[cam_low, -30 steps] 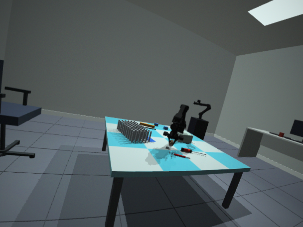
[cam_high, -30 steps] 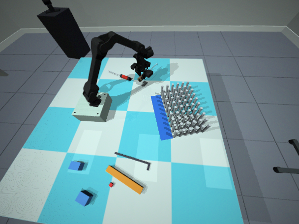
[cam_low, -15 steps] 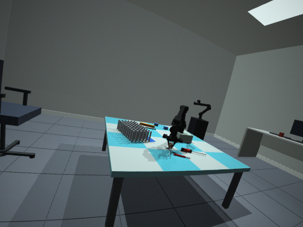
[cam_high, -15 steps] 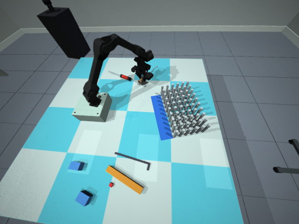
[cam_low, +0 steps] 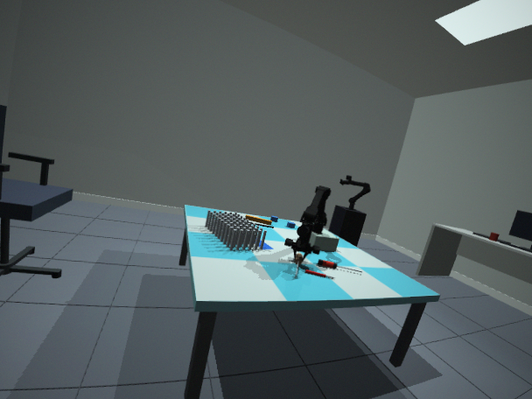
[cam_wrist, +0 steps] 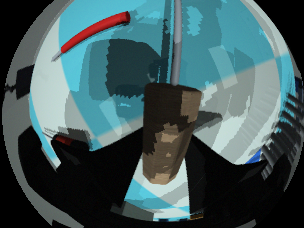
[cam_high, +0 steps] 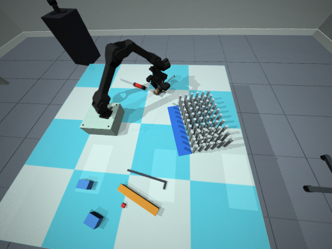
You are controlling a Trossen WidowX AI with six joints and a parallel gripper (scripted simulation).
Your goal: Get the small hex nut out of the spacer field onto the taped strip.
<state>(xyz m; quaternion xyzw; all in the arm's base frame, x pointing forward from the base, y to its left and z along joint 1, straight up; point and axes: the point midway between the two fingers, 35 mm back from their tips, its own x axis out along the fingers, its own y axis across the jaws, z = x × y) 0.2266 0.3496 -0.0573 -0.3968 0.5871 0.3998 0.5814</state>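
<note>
The wooden-handled tool is 10 cm to the left of my gripper tip, 4 cm ahead of it and 1 cm above it. Round my gripper tip: blue taped strip 28 cm to the right, 22 cm ahead; then orange flat bar 72 cm to the right, 12 cm ahead, 1 cm above; then small red screwdriver 14 cm to the left, 9 cm behind.
</note>
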